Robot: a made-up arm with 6 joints.
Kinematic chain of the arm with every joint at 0, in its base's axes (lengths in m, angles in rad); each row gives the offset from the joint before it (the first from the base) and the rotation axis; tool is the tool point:
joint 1: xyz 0 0 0.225 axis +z
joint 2: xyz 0 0.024 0 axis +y
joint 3: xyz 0 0 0.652 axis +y
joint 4: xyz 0 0 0.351 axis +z
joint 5: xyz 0 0 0 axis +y
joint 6: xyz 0 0 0.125 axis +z
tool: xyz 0 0 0
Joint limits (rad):
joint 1: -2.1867..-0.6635
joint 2: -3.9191..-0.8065
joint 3: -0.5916..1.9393
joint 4: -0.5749..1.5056
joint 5: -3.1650..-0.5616
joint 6: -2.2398..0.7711
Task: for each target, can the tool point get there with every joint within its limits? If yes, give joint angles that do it. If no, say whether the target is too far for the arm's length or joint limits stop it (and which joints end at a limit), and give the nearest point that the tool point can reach.
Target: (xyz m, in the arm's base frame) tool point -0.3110 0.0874 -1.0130
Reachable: no: too far | nearest point -0.2311 0.1268 -0.8529 | short by 0.183 m
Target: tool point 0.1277 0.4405 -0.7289
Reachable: yes | joints -2.0033 -2.7141 0.2142 0.9303 -1.1809 0.1600
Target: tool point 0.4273 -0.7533 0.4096
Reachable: no: joint limits stop it (at a limit: joint 2, joint 3) | nearest point 0.4010 -0.7070 -0.1855 | short by 0.597 m
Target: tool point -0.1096 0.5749 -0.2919
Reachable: yes | joints -1.5371 -2.7058 1.4736 1.3082 -1.9008 -1.8820
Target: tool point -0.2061 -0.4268 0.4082
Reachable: no: joint limits stop it (at a limit: joint 1, joint 2, joint 3, joint 4) | nearest point -0.1744 0.0095 0.8385 | short by 0.614 m
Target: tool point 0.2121 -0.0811 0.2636
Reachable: no: joint limits stop it (at a limit: joint 1, joint 3, joint 5) | nearest point 0.3090 0.3933 0.5673 | short by 0.572 m
